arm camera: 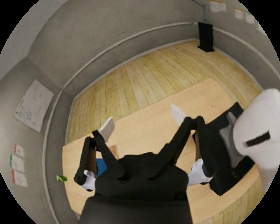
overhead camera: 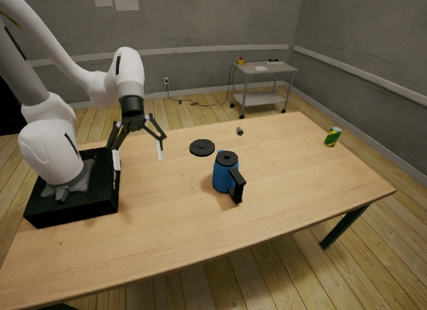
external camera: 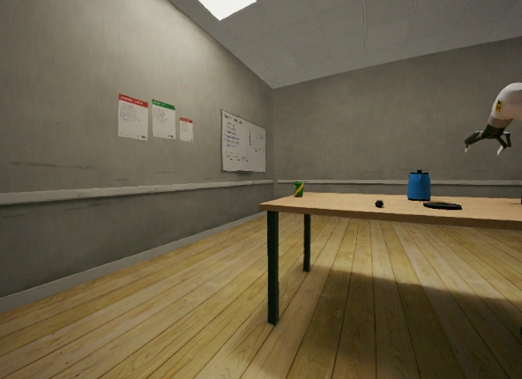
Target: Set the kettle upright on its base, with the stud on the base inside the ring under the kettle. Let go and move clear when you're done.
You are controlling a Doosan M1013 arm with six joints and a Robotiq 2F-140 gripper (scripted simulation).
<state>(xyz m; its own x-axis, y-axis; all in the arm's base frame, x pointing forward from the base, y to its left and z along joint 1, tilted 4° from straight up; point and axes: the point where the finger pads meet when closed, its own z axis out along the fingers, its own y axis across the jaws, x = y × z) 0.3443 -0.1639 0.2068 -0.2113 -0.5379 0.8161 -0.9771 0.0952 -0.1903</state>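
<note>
Now: hand 34 cm short of the blue kettle, 5 cm to the right of it and 20 cm above it. The rest, counted from my hand: black round base (28 cm ahead, 38 cm to the left, 29 cm below).
</note>
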